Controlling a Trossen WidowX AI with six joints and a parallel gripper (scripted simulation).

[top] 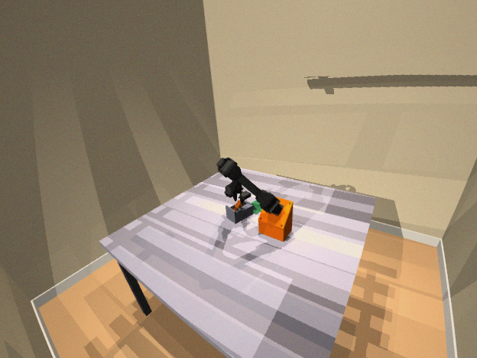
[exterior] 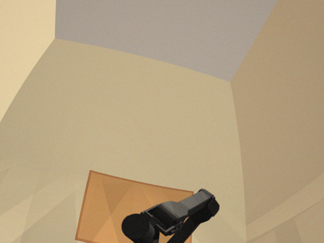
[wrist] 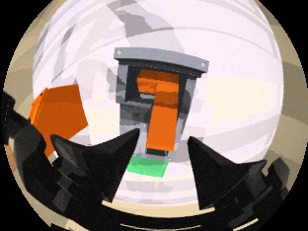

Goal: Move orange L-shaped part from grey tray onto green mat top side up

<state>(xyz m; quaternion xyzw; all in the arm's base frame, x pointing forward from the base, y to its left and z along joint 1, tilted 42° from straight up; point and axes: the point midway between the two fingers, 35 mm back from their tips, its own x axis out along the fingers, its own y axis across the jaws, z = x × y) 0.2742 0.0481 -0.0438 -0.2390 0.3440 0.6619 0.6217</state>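
The orange L-shaped part lies 1 cm behind my gripper tip, 4 cm to the left of it and 4 cm below it. From my gripper tip the other things lie so: green mat 4 cm behind, 14 cm to the right, 10 cm below.
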